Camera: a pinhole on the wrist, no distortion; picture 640 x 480 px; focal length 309.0 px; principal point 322.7 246.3 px. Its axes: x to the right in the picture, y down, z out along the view. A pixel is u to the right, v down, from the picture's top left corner.
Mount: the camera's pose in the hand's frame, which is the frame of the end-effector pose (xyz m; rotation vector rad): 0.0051 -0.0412 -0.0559 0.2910 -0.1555 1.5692
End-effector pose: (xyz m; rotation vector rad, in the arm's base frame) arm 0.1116 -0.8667 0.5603 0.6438 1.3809 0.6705
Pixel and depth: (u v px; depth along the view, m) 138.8 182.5 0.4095
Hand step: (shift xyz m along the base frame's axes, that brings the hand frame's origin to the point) 0.2875 -0.1670 -0.3507
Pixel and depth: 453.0 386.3 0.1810
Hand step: 0.1416 -0.0620 0.0368
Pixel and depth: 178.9 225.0 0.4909
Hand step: 0.3709 -0.2074 -0.3219
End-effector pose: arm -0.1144 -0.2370 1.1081 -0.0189 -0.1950 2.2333
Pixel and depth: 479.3 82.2 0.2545
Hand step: -0.1294 0.0892 0.2164
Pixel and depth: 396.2 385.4 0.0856
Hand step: 0.0494 0.0034 0.0399
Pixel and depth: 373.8 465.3 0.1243
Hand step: 0.0838 -0.0309 0.0798
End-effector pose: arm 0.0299 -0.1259 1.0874 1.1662 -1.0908 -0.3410
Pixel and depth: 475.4 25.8 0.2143
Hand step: -0.0537 -0.2180 0.0905
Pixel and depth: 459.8 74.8 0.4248
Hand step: -0.1915 -0.4037 0.1576
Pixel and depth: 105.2 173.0 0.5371
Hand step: -0.0317 -0.5470 -0.3895
